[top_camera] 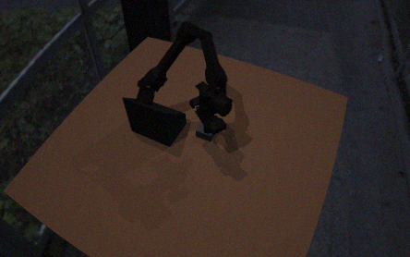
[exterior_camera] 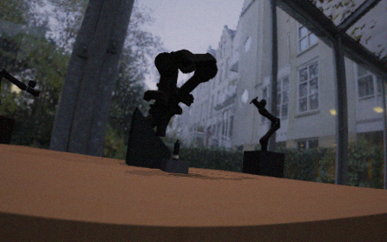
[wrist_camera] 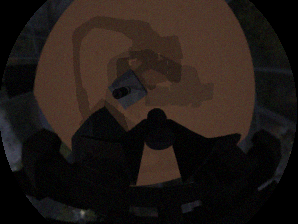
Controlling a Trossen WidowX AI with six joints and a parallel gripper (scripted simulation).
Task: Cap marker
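Right now the holder block is 40 mm behind my gripper tip, 70 mm to the left of it and 110 mm below it. From my gripper tip the other things lie so: dark cap 10 mm above.
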